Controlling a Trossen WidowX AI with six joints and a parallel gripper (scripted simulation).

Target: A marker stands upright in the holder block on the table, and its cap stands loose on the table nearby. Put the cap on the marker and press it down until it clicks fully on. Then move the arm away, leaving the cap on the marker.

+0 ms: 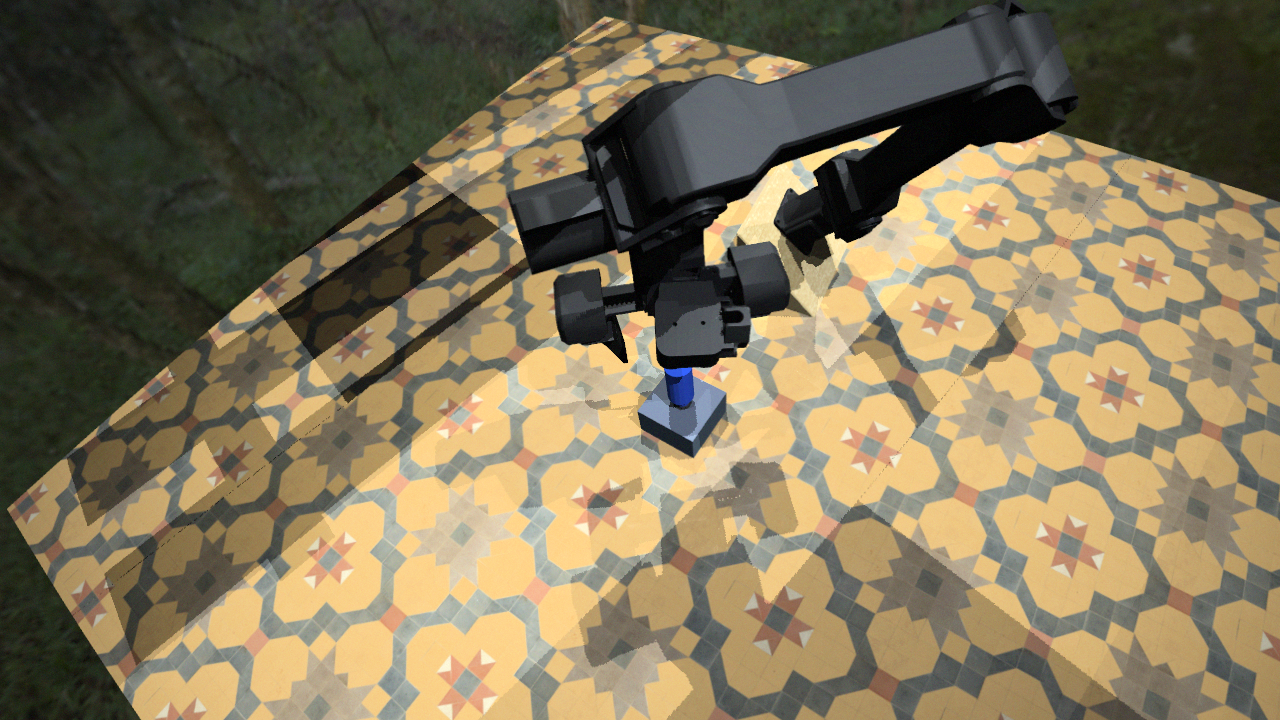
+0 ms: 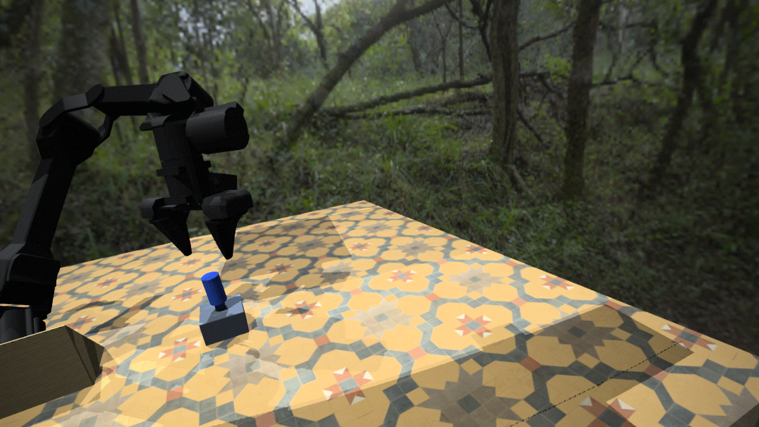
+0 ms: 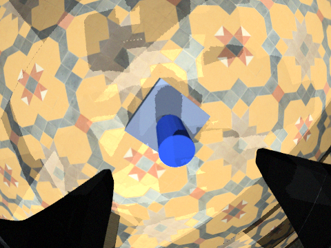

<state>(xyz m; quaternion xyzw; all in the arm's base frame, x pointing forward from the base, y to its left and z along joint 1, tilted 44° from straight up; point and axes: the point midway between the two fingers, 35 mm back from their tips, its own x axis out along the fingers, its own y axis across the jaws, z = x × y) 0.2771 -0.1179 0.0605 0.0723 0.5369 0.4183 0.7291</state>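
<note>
The blue marker cap lies 50 mm below my gripper tip. From my gripper tip the other things lie so: grey-blue holder block (110 mm below).
</note>
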